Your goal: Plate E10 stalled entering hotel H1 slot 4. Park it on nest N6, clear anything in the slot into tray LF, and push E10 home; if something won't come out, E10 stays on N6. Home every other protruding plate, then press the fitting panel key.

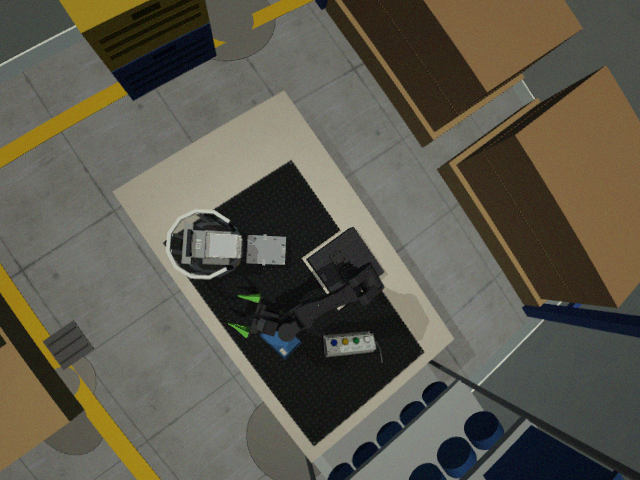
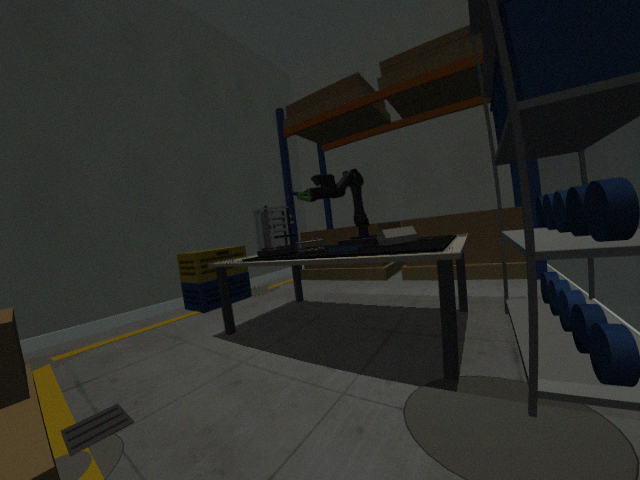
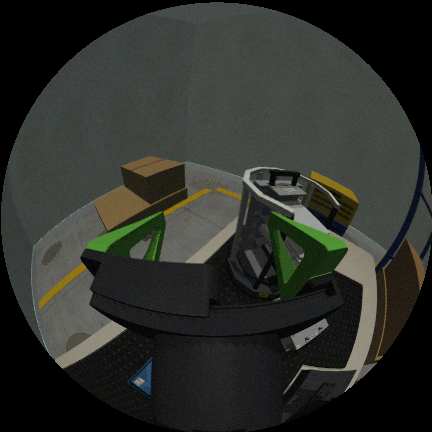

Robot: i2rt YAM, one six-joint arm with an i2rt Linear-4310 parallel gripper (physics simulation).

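Where they show: gripper, fingertip midpoint: (image 1: 232, 309) (image 2: 297, 197) (image 3: 216, 217); arm's base, origin of the base link: (image 1: 345, 271) (image 2: 364, 237).
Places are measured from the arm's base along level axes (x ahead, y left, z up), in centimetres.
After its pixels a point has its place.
The hotel (image 1: 200, 211) @(y -46.6, x 41.3, z 25.2 cm) (image 2: 266, 227) @(y -31.1, x 55.8, z 13.8 cm) (image 3: 242, 215) @(y -27.2, x 52.7, z 17.7 cm) is a round, clear-walled rack with a pale rim. A light plate (image 1: 223, 244) @(y -33.4, x 40.0, z 20.4 cm) (image 3: 309, 220) @(y -33.9, x 39.6, z 20.4 cm) sticks out of its open side; slot numbers and plate names are unreadable. A grey pinned nest (image 1: 266, 250) @(y -24.9, x 26.8, z 2.2 cm) (image 3: 305, 335) @(y -20.1, x 22.7, z 2.2 cm) lies before the hotel. A blue tray-like piece (image 1: 283, 347) @(y 16.4, x 40.3, z -3.5 cm) (image 3: 143, 380) @(y 16.5, x 41.1, z -3.6 cm) with a white label lies partly under the arm. The panel (image 1: 349, 351) @(y 30.6, x 16.3, z 4.5 cm) (image 2: 397, 236) @(y 32.2, x 19.0, z 0.1 cm) has blue, yellow, green and white keys. My gripper (image 1: 233, 311) @(y -12.0, x 46.6, z 28.3 cm) (image 2: 303, 195) @(y -12.0, x 46.6, z 28.3 cm) (image 3: 216, 217) @(y -12.0, x 46.6, z 28.3 cm) is open and empty, raised above the mat, apart from the hotel.
A dark square piece (image 1: 356, 242) @(y -9.0, x -10.8, z 0.2 cm) (image 3: 345, 382) with a pale edge lies beside the arm base. The black mat (image 1: 320, 403) @(y 47.4, x 38.2, z -3.7 cm) covers part of the cream table (image 1: 206, 170) @(y -69.4, x 33.5, z -5.0 cm). Yellow and blue crates (image 1: 170, 67) (image 2: 211, 263) (image 3: 335, 200), cartons (image 3: 155, 180) and shelving surround the table.
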